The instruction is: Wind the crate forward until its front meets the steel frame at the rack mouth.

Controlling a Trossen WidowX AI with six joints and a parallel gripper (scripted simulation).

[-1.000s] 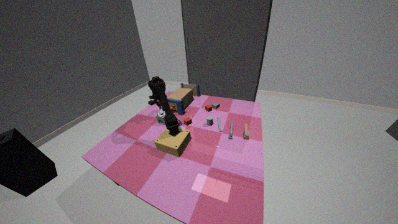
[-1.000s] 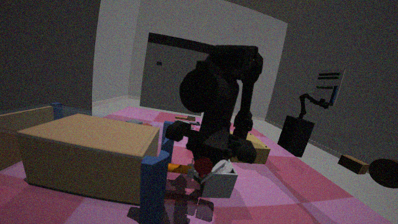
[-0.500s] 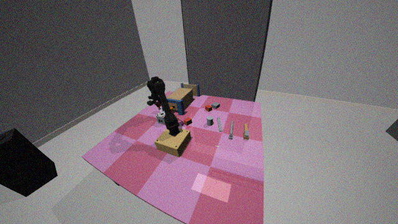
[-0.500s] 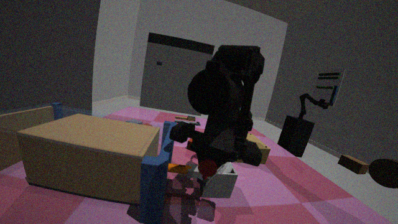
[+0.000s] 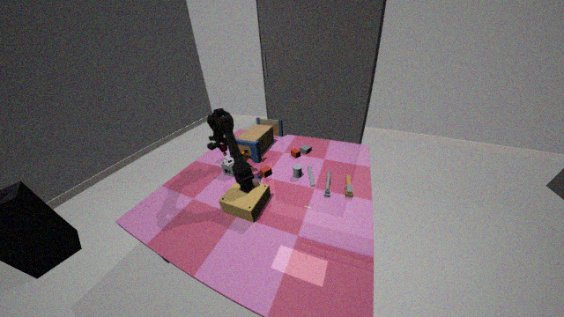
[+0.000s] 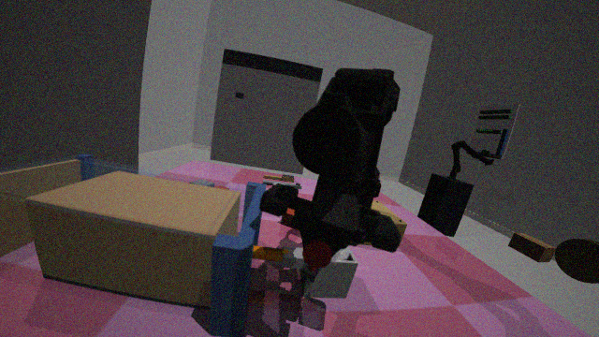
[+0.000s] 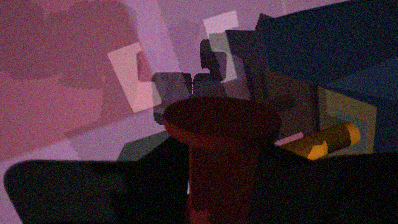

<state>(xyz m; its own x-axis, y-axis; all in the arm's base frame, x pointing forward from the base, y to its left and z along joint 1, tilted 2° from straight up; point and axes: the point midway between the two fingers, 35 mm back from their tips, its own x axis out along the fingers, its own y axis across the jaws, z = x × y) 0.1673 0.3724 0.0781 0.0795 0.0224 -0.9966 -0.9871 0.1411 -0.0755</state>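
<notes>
Right now my gripper tip is 2 cm below the red knob. Also, from my gripper tip: red-knobbed winch handle 2 cm behind, 4 cm to the right, 1 cm below; then blue steel frame 12 cm ahead, 7 cm to the right, 1 cm below; then grey hand winch 5 cm behind, 11 cm to the right, 8 cm below.
</notes>
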